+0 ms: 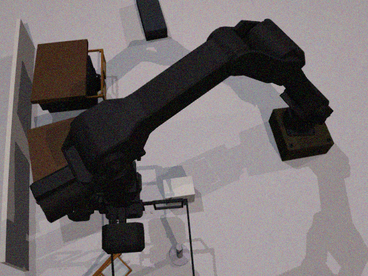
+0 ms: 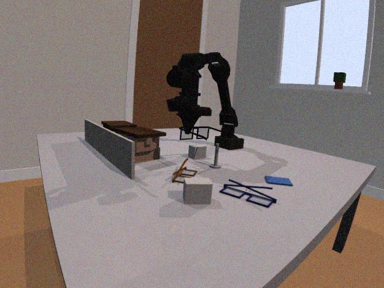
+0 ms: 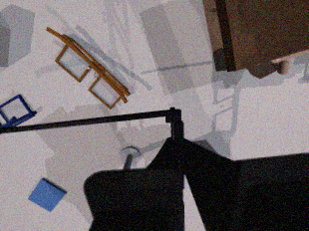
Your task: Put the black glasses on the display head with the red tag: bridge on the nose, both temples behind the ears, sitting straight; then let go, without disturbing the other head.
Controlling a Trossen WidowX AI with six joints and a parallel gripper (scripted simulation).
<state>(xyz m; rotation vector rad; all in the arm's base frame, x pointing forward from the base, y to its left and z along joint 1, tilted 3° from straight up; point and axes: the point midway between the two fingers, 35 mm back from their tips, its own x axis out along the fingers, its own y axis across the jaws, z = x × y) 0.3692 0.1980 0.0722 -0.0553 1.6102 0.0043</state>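
The post stand lies 90 mm behind my gripper tip, 70 mm to the left of it and 90 mm below it. Also, from my gripper tip: wall panel 260 mm ahead, 210 mm to the right, 60 mm below; then blue card 190 mm behind, 270 mm to the left, 110 mm below; then peach head 110 mm ahead, 120 mm to the right, 50 mm below.
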